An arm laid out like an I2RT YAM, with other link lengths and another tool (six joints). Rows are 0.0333 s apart.
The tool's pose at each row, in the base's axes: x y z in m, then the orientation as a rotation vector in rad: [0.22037, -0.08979, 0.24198, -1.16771, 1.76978, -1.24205]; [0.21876, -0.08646, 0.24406, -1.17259, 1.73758, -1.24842]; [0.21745, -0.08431, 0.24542, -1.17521, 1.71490, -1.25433]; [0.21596, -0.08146, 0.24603, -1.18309, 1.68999, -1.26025]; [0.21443, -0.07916, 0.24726, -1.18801, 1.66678, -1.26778]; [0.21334, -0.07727, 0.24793, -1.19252, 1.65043, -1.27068]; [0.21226, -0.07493, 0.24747, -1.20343, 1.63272, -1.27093]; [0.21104, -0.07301, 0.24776, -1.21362, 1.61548, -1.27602]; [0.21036, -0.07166, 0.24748, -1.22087, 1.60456, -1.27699]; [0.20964, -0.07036, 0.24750, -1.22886, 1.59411, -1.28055]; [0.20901, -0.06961, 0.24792, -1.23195, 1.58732, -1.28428]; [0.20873, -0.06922, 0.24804, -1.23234, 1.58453, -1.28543]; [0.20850, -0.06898, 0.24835, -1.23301, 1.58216, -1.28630]
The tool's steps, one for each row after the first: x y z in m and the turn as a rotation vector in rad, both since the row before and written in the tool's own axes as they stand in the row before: [-0.00254, -0.00102, -0.00324, 0.02003, -0.01725, -0.00873]; [-0.00158, -0.00066, -0.00230, 0.01493, -0.01110, -0.00639]; [-0.00218, 0.00015, -0.00244, 0.01397, -0.01307, -0.01038]; [-0.00169, -0.00055, -0.00245, 0.01471, -0.01052, -0.00910]; [-0.00145, -0.00021, -0.00175, 0.00912, -0.00899, -0.00607]; [-0.00189, 0.00090, -0.00157, 0.00618, -0.01232, -0.00940]; [-0.00148, 0.00014, -0.00175, 0.00764, -0.00885, -0.01130]; [-0.00110, 0.00051, -0.00094, 0.00377, -0.00709, -0.00665]; [-0.00105, 0.00021, -0.00103, 0.00385, -0.00526, -0.00841]; [-0.00054, -0.00023, -0.00089, 0.00390, -0.00220, -0.00475]; [-0.00030, -0.00004, -0.00039, 0.00191, -0.00102, -0.00117]; [-0.00016, -0.00024, -0.00035, 0.00143, -0.00098, -0.00117]
